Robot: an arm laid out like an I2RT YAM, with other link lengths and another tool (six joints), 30 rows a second.
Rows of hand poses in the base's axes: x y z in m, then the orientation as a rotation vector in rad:
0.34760, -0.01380, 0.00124, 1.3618, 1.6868, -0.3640
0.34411, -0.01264, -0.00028, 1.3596, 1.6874, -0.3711
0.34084, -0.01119, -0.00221, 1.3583, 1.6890, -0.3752
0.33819, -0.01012, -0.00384, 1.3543, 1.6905, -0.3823
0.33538, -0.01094, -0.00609, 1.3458, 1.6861, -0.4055
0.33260, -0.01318, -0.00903, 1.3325, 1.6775, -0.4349
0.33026, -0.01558, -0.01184, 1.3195, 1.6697, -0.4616
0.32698, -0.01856, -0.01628, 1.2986, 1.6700, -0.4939
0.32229, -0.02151, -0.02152, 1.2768, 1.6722, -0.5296
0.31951, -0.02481, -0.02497, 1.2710, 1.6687, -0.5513
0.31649, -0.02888, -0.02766, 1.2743, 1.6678, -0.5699
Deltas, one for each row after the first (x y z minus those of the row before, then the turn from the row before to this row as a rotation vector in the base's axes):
-0.00349, 0.00116, -0.00152, -0.0046, 0.0038, -0.0012
-0.00327, 0.00145, -0.00193, -0.0021, 0.0031, -0.0002
-0.00265, 0.00107, -0.00163, -0.0053, 0.0042, 0.0003
-0.00281, -0.00082, -0.00225, -0.0183, 0.0076, -0.0053
-0.00278, -0.00224, -0.00294, -0.0259, 0.0072, -0.0063
-0.00234, -0.00240, -0.00281, -0.0240, 0.0067, -0.0052
-0.00328, -0.00298, -0.00444, -0.0277, 0.0149, 0.0002
-0.00469, -0.00295, -0.00524, -0.0288, 0.0185, -0.0001
-0.00278, -0.00330, -0.00345, -0.0151, 0.0086, -0.0064
-0.00302, -0.00407, -0.00269, -0.0070, 0.0098, -0.0102

